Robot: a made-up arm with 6 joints.
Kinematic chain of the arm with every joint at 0, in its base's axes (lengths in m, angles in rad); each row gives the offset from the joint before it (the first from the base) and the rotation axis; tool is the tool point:
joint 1: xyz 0 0 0.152 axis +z
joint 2: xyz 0 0 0 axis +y
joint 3: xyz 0 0 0.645 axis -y
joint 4: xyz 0 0 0 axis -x
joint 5: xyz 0.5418 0 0 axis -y
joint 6: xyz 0 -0.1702 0 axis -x
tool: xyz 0 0 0
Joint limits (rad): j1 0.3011..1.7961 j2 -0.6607..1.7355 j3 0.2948..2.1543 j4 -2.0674..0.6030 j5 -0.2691..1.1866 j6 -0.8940..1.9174
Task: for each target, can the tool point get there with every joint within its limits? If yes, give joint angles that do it. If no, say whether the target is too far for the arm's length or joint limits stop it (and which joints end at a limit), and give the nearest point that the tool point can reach.
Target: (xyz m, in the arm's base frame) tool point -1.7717 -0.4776 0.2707
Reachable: no: too far | nearest point -0.8561 -0.4126 0.7437 | short by 1.033 m
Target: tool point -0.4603 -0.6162 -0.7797
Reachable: no: joint limits stop it (at a limit: joint 1, joint 2, joint 3) | nearest point -0.1951 0.5238 -0.5109 | short by 1.201 m
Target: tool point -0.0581 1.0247 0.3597
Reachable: yes | joints 1.6061 0.8786 0.8129 -1.6999 0.8143 1.4247
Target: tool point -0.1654 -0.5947 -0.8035
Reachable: no: joint limits stop it (at a limit: joint 1, joint 2, joint 3) | nearest point 0.5517 0.0937 -0.5109 | short by 1.036 m
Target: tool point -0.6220 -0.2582 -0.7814
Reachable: no: joint limits stop it (at a limit: joint 1, joint 2, joint 3, joint 4) | nearest point -0.2037 0.5260 -0.5104 | short by 0.929 m
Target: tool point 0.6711 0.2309 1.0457
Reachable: yes | joints 0.4193 0.3504 1.1700 -1.1962 0.0328 -0.2293
